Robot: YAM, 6 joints.
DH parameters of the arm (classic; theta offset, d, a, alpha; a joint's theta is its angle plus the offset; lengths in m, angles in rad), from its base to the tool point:
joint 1: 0 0.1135 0.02 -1.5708
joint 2: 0 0 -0.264 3.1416
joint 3: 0.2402 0 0.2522 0
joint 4: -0.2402 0 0.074 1.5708
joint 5: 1.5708 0 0 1.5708
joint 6: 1.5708 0.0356 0 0
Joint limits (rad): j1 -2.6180..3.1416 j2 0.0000..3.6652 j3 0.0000..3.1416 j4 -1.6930..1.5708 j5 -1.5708..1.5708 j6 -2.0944..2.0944
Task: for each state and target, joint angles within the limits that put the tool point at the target. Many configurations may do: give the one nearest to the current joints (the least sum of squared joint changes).
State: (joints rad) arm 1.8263 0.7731 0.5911 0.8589 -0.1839 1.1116
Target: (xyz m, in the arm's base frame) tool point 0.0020 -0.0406 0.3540
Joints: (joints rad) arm 1.8407 0.0000 0.3130 1.3523 -0.2526 1.1116
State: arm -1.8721 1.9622 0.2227 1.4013 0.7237 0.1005
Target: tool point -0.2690 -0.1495 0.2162
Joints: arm -2.5544 1.6972 0.5748 1.4864 0.7616 0.1005
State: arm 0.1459 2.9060 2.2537 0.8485 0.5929 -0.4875
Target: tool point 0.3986 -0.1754 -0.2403
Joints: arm -0.3648 3.3178 1.8236 0.7684 0.6544 -0.4875
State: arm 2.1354 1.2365 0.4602 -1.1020 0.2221 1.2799
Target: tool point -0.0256 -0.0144 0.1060
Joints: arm 2.7989 1.2510 0.1340 -1.3421 -0.6721 1.2799
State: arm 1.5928 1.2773 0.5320 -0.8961 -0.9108 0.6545
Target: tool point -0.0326 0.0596 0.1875
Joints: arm 1.6460 0.7610 0.4654 -1.4720 -0.9067 0.6545
